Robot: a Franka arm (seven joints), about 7 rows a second.
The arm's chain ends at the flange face. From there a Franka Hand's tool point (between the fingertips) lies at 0.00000 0.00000 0.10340 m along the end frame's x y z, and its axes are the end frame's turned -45 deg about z.
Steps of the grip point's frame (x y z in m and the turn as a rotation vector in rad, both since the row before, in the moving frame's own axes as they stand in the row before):
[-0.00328, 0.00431, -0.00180, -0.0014, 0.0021, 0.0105]
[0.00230, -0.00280, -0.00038, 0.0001, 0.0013, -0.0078]
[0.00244, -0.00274, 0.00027, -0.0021, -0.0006, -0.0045]
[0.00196, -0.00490, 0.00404, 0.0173, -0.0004, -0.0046]
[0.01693, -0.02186, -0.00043, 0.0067, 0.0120, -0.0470]
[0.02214, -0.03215, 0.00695, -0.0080, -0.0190, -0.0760]
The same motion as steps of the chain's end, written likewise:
[0.00047, 0.00542, -0.00180, 0.0005, 0.0025, 0.0105]
[-0.00044, -0.00350, -0.00038, 0.0010, 0.0008, -0.0078]
[-0.00032, -0.00386, 0.00027, -0.0019, 0.0011, -0.0045]
[-0.00078, -0.00362, 0.00406, 0.0120, -0.0125, -0.0046]
[-0.00384, -0.02605, -0.00042, 0.0132, 0.0037, -0.0470]
[-0.00635, -0.04039, 0.00697, -0.0191, -0.0078, -0.0760]

